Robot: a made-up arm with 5 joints.
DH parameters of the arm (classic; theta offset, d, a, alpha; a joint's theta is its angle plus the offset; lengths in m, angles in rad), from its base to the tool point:
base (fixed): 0.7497 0 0.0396 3.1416
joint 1: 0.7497 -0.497 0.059 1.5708
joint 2: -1.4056 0 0.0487 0
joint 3: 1.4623 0 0.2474 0
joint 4: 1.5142 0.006 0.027 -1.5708
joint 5: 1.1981 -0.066 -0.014 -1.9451
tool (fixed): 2.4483 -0.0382 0 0
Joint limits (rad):
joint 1: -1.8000..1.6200
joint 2: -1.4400..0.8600
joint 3: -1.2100..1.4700
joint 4: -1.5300..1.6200
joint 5: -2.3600..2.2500
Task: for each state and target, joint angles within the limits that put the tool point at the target. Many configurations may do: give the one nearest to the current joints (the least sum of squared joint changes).
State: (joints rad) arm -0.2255 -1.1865 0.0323 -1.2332 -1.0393
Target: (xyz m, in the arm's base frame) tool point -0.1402 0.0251 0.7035
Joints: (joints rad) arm -0.2493 -1.4400 -0.7300 -1.5300 -1.3015
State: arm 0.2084 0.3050 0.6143 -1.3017 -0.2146
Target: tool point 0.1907 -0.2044 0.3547
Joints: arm 1.1162 0.0002 0.8606 -1.5300 -0.6560
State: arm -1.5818 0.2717 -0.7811 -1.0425 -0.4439
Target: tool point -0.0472 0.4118 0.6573
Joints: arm -1.6886 0.5927 -1.0172 -0.8887 0.0545
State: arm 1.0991 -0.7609 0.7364 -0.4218 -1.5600
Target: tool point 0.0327 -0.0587 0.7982
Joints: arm 1.6200 -1.3145 0.0526 -0.4347 -2.3434
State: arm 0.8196 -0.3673 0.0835 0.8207 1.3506
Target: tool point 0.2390 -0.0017 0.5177
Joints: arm 0.1308 -1.0393 0.7589 1.6200 0.9333
